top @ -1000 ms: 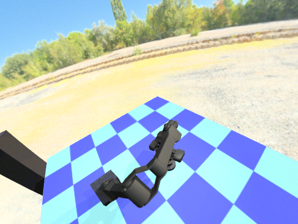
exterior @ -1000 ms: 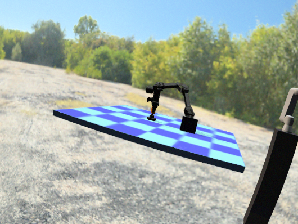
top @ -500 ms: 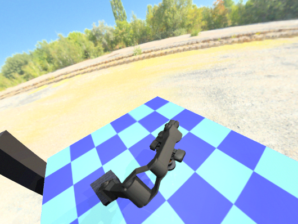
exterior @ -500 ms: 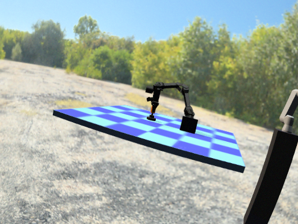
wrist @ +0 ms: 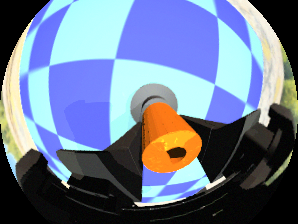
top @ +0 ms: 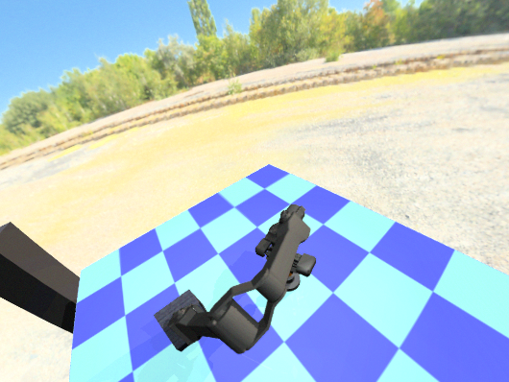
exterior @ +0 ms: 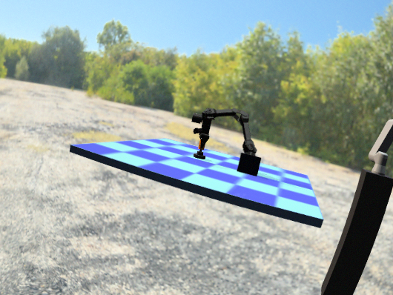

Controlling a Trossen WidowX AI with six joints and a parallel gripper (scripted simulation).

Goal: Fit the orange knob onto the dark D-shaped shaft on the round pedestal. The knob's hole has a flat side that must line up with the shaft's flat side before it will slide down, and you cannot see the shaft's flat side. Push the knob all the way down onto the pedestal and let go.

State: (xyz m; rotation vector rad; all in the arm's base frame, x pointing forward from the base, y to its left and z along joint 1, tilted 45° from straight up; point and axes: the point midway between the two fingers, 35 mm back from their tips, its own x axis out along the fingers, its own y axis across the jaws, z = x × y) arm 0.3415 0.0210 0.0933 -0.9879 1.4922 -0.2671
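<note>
Right now my gripper tip is 2 cm below the orange knob. Also, from my gripper tip: pedestal 4 cm below.
</note>
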